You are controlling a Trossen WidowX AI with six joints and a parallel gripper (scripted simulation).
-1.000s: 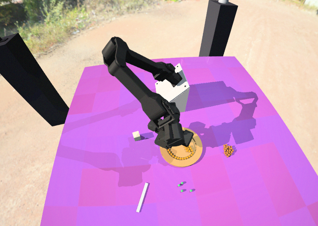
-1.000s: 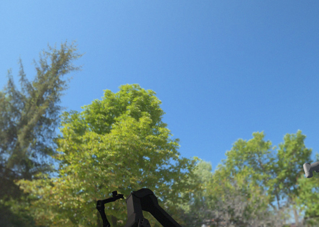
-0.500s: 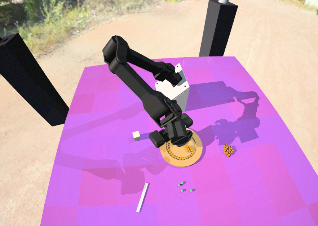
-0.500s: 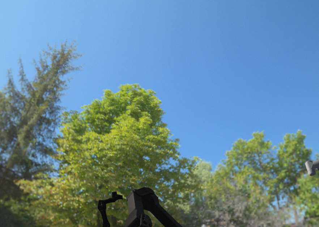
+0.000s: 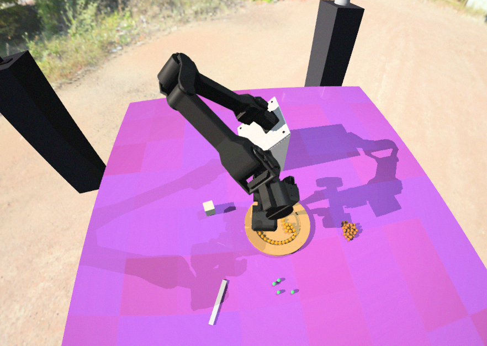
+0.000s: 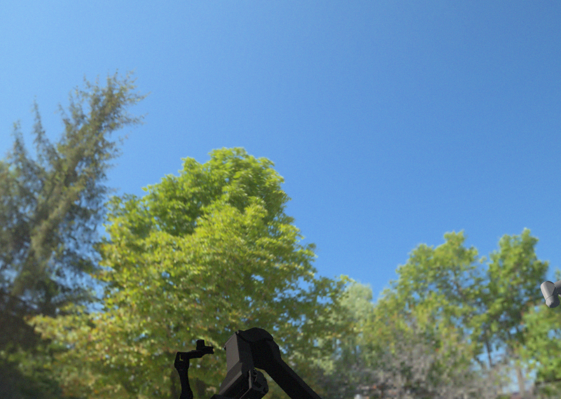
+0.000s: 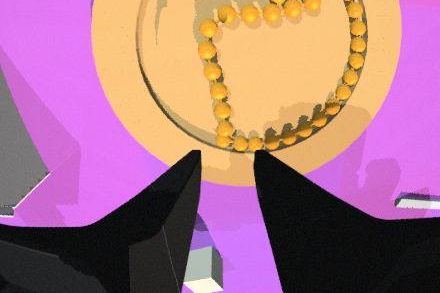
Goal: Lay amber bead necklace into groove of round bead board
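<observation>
Right now my gripper tip is 3 cm short of the round tan bead board, 4 cm to the right of it and 4 cm above it. From my gripper tip the other things lie so: small cream cube 7 cm behind, 15 cm to the right, 4 cm below; then white bar 20 cm ahead, 18 cm to the right, 5 cm below.
</observation>
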